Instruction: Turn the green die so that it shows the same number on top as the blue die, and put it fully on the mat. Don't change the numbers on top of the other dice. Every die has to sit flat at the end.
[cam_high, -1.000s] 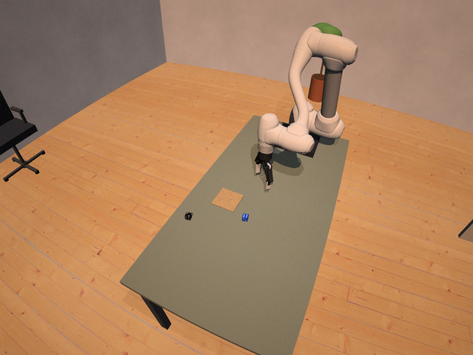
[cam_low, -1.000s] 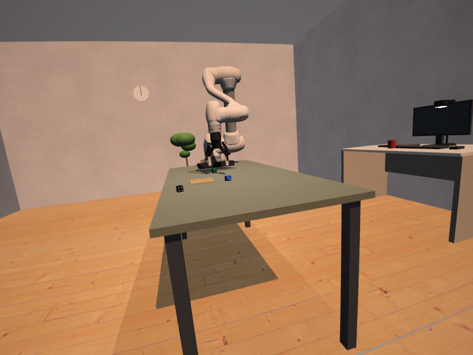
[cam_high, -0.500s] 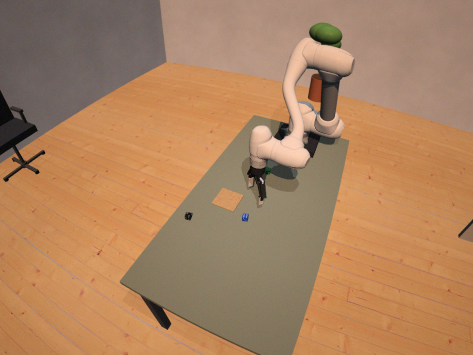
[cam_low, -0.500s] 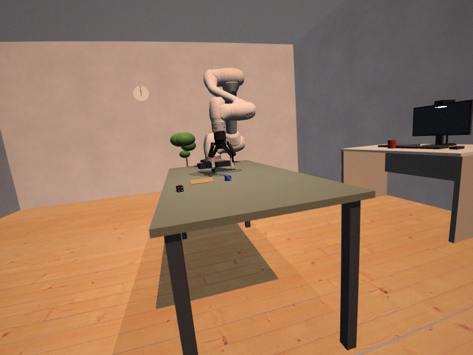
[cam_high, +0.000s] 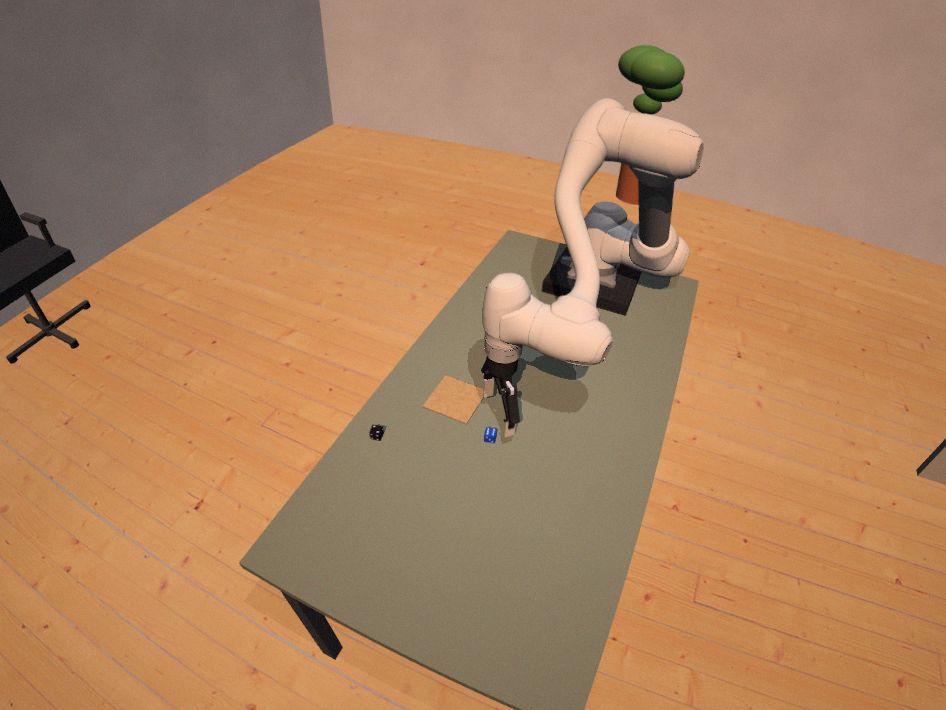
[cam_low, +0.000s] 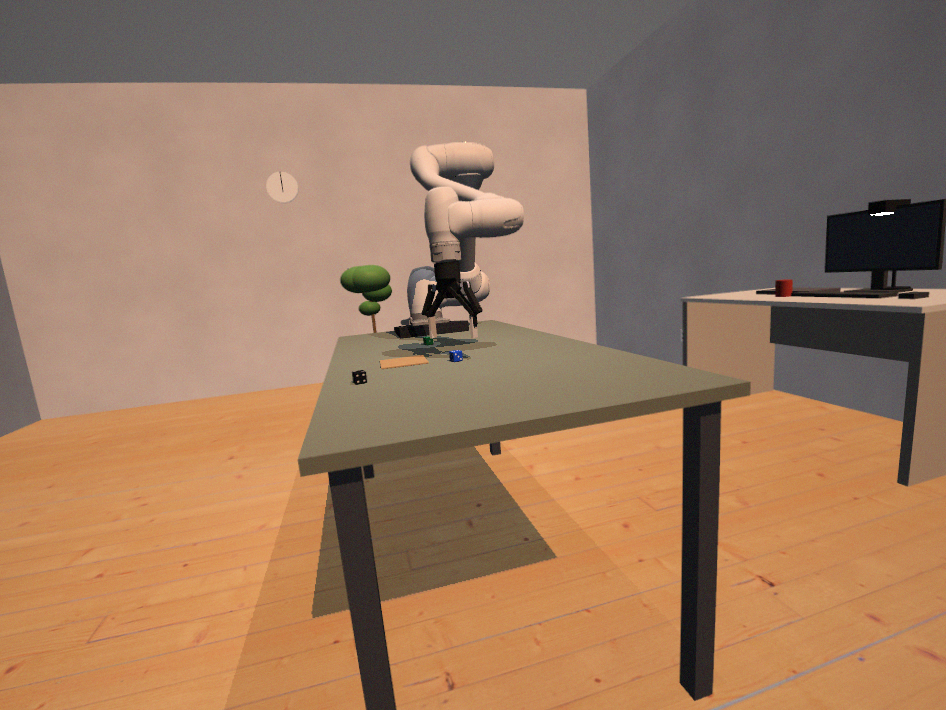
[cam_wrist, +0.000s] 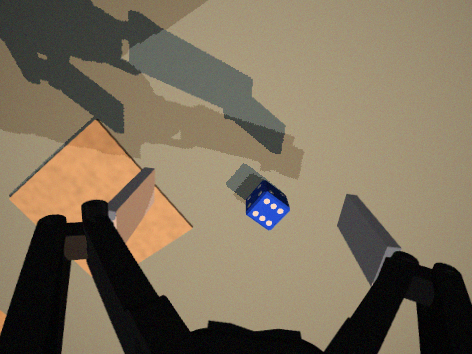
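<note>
Right now my hand is 60 mm above the blue die, 30 mm short of it and 10 mm to the left of it. The rest, counted from my hand: green die 370 mm behind, 60 mm below, 20 mm to the left; then black die 300 mm to the right, 130 mm ahead, 60 mm below; then tan mat 150 mm to the right, 70 mm below, 70 mm behind.
</note>
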